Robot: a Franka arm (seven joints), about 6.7 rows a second.
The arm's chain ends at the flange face. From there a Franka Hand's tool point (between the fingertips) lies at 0.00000 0.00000 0.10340 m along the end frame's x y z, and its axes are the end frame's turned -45 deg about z.
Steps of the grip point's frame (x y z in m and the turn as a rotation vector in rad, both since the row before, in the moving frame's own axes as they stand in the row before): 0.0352, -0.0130, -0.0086, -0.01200, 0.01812, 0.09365; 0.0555, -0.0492, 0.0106, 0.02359, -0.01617, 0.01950; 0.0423, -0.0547, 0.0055, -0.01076, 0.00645, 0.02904; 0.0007, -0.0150, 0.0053, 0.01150, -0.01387, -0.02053; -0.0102, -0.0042, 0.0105, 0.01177, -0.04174, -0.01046; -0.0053, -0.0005, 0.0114, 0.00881, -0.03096, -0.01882; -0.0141, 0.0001, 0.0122, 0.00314, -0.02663, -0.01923
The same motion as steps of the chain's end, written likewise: 0.0135, -0.0337, -0.0086, 0.00433, 0.02130, 0.09365; 0.0074, -0.0735, 0.0106, 0.00525, -0.02811, 0.01950; -0.0100, -0.0689, 0.0055, -0.00305, 0.01217, 0.02904; -0.0083, -0.0113, 0.0053, -0.00168, -0.01794, -0.02053; -0.0063, 0.0020, 0.0106, -0.02119, -0.03784, -0.01046; -0.0012, 0.0017, 0.0115, -0.01566, -0.02812, -0.01882; -0.0077, 0.0083, 0.0122, -0.01661, -0.02105, -0.01923
